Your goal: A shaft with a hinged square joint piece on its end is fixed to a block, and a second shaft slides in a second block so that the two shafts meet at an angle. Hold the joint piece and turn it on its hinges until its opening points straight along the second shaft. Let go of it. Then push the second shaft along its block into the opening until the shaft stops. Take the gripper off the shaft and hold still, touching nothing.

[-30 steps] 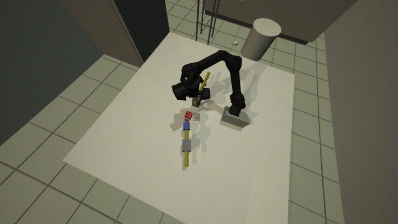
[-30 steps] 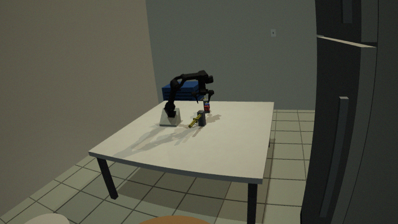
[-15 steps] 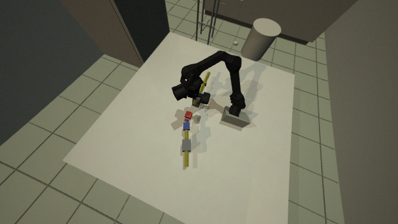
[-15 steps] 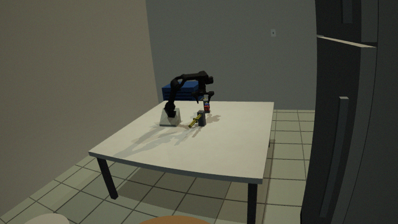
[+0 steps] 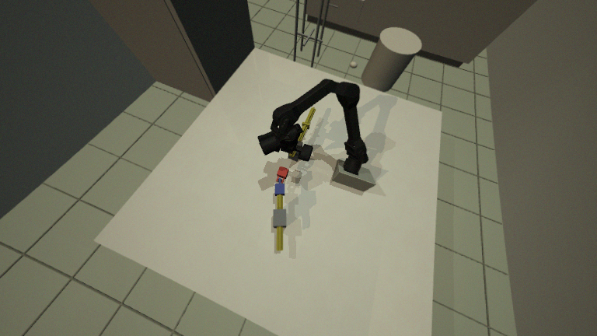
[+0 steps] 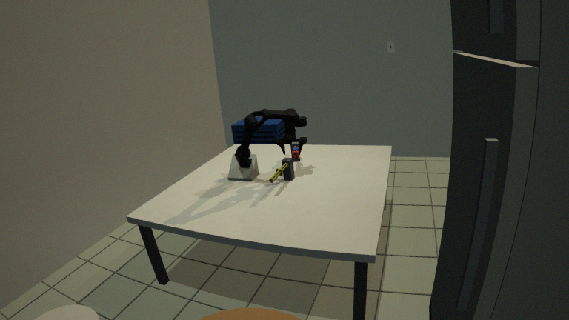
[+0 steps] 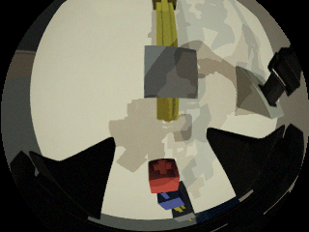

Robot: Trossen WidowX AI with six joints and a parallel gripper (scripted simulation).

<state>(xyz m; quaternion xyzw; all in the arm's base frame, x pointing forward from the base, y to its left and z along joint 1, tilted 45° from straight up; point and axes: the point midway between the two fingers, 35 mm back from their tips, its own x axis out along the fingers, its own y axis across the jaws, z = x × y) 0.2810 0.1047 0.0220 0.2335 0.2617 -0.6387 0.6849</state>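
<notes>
Now: the red square joint piece 1 cm behind my gripper tip, 8 cm to the left of it and 3 cm below it.
</notes>
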